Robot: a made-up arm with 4 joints.
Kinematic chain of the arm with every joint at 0, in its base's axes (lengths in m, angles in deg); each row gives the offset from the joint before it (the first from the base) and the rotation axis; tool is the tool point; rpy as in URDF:
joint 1: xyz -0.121 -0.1 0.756 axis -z
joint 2: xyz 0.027 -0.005 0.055 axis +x
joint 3: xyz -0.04 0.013 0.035 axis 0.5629 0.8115 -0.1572
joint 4: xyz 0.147 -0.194 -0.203 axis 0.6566 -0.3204 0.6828
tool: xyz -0.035 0.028 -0.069 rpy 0 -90 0
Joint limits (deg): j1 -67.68..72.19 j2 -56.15..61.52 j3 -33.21..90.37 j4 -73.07..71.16
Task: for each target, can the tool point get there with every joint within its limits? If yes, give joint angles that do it. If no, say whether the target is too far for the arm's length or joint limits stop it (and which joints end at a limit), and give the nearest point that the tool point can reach.
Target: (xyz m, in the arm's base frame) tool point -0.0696 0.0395 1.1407
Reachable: no: joint limits stop it (at a limit: joint 1, joint 2, joint 3, joint 4) | nearest point 0.1423 0.0065 0.9507 | short by 0.287 m
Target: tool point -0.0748 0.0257 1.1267
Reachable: no: joint limits stop it (at a limit: joint 1, joint 2, joint 3, joint 4) | nearest point 0.1423 0.0065 0.9507 | short by 0.280 m
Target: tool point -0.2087 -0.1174 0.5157
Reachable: yes | joints 43.95 0.20 31.16 -21.35
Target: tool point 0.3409 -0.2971 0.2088
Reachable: no: too far | nearest point 0.0729 -0.1827 0.5754 | short by 0.468 m
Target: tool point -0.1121 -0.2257 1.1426
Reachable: no: joint limits stop it (at a limit: joint 2, joint 3, joint 4) | nearest point -0.1009 -0.3833 0.9507 | short by 0.249 m
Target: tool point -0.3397 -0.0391 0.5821
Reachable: yes | joints 56.53 -33.01 55.35 -51.95
